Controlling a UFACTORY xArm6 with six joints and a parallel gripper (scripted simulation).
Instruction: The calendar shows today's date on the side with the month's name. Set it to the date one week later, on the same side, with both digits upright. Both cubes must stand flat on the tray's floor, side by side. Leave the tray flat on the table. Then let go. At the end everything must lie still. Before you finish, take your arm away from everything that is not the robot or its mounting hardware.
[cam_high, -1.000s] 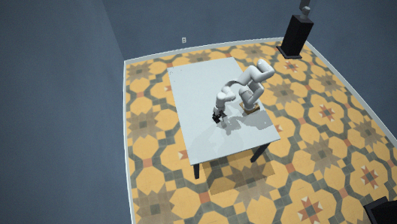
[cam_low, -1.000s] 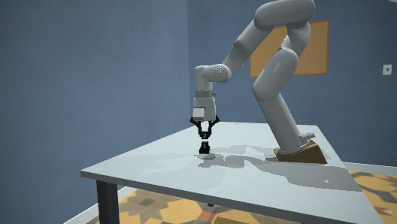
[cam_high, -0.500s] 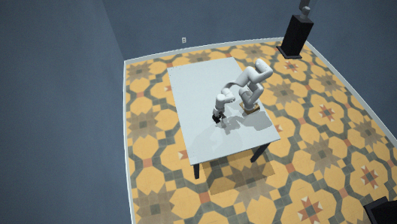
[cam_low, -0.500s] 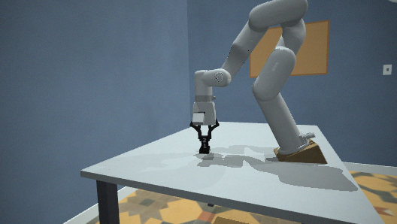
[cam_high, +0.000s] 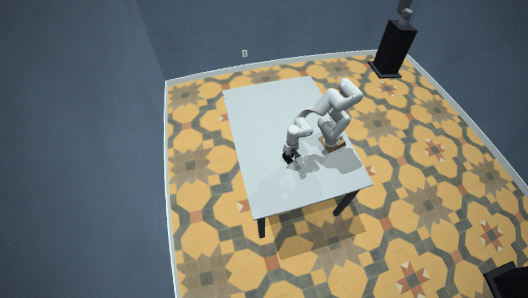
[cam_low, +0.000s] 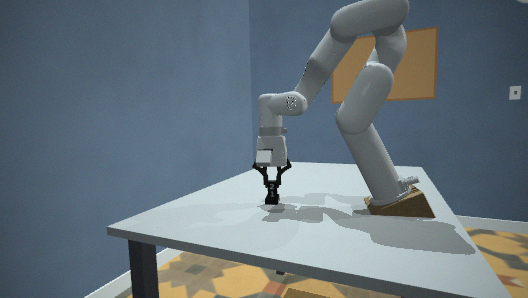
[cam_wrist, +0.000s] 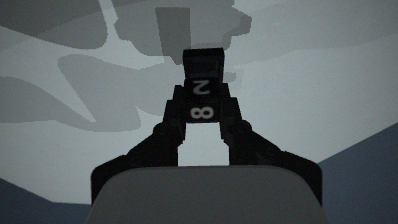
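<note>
My hand is 1 cm short of the black calendar tray, 1 cm to the left of it and 6 cm above it.
</note>
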